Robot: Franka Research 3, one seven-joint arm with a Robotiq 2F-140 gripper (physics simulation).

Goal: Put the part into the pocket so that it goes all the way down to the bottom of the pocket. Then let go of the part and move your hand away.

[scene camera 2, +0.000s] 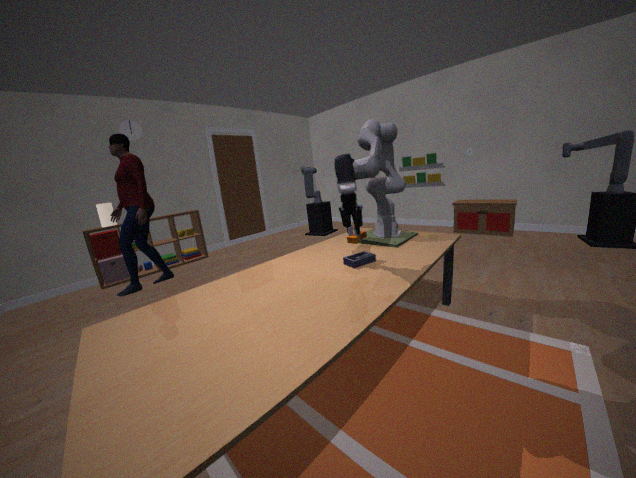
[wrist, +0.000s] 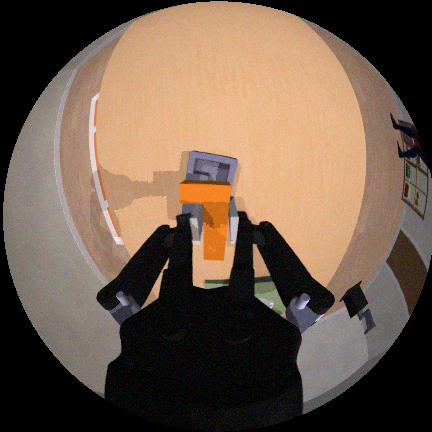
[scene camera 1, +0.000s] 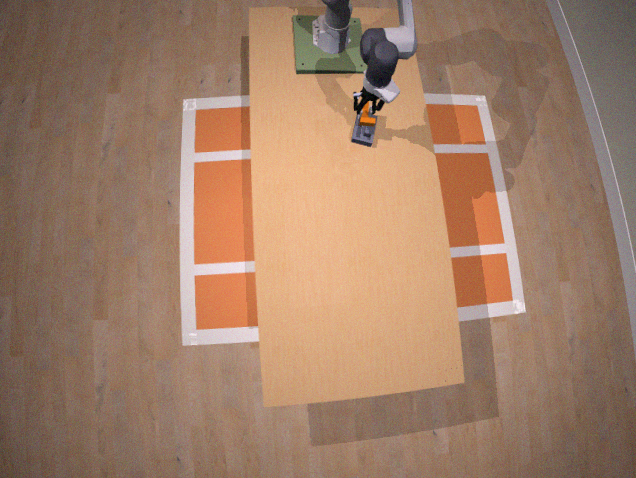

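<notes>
The orange L-shaped part [scene camera 1: 367, 121] [scene camera 2: 353, 239] [wrist: 205, 192] is held between the finger pads of my gripper [scene camera 1: 368, 106] [scene camera 2: 353, 232] [wrist: 216, 206], which is shut on it. The grey-blue block with the pocket [scene camera 1: 362, 142] [scene camera 2: 359, 262] [wrist: 212, 156] stands on the table, slightly turned. The part is above the block, apart from it in scene camera 2. In the wrist view the part's wide arm crosses over the block and hides its middle; the far end of the stepped pocket shows beyond it. The pocket's nearer end is hidden.
The wooden table [scene camera 1: 349, 246] [scene camera 2: 231, 334] [wrist: 225, 85] carries the block and the arm's green base plate [scene camera 1: 305, 46] [scene camera 2: 406, 237]. The base plate lies behind the gripper. A person [scene camera 2: 131, 179] is in the room, away from the table, near a low shelf unit [scene camera 2: 203, 233].
</notes>
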